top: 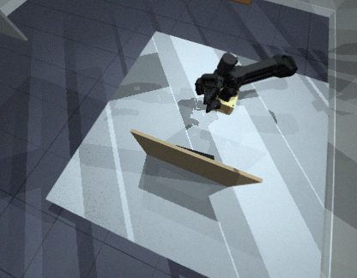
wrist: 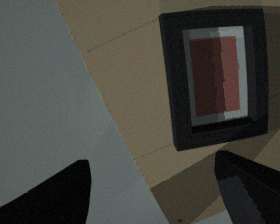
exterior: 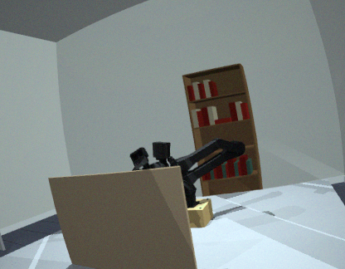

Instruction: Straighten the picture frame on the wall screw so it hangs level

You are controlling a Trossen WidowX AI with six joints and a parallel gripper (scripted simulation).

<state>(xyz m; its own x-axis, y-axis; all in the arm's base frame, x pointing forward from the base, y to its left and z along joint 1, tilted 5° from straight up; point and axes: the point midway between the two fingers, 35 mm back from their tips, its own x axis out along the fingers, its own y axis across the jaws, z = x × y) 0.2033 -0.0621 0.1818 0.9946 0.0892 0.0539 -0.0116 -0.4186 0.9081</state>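
Now: the picture frame 190 mm ahead of my gripper tip, 90 mm below it and 50 mm to the left of it. Also, from my gripper tip: tan wall panel (200 mm ahead, 100 mm below, 40 mm to the left).
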